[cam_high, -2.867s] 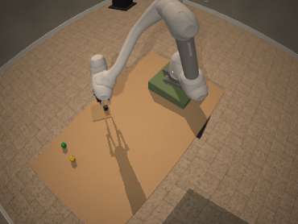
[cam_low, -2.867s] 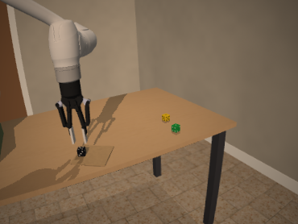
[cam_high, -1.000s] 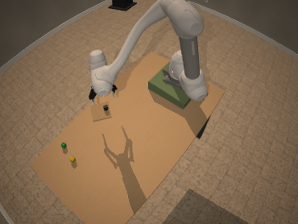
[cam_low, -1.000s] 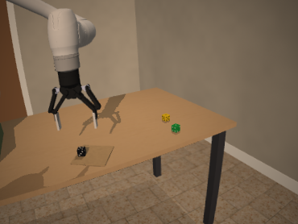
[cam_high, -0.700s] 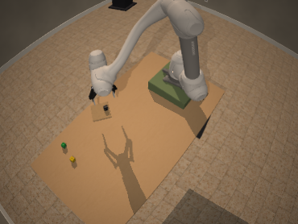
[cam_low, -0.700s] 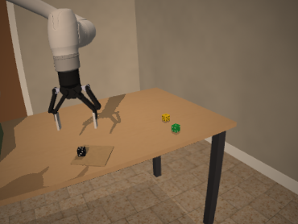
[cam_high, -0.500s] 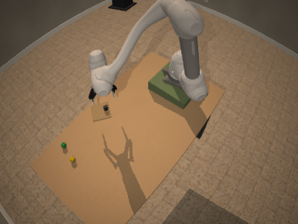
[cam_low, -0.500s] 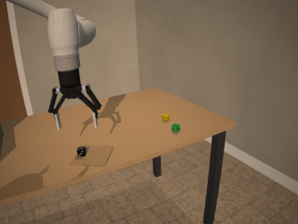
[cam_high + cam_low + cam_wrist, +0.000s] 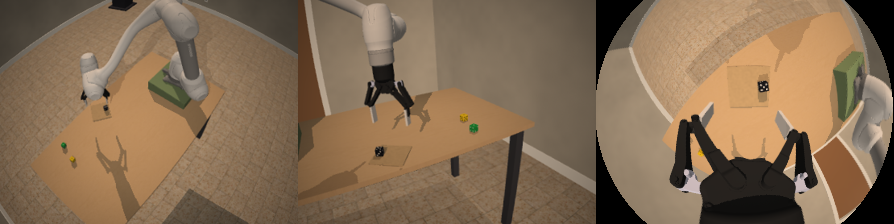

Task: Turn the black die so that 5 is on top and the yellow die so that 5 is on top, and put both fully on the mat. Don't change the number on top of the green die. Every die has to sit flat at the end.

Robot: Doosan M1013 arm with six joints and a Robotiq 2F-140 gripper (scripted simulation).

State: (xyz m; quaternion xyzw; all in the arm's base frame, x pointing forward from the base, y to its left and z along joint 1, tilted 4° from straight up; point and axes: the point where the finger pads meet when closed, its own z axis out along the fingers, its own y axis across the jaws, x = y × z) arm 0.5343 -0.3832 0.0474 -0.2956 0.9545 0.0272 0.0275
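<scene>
The yellow die lies 410 mm ahead of my hand, 30 mm to the left of it and 120 mm below it. Round my hand: black die (60 mm behind, 20 mm to the left, 120 mm below); mat (30 mm behind, 10 mm to the right, 140 mm below); green die (360 mm ahead, 90 mm to the right, 120 mm below).
</scene>
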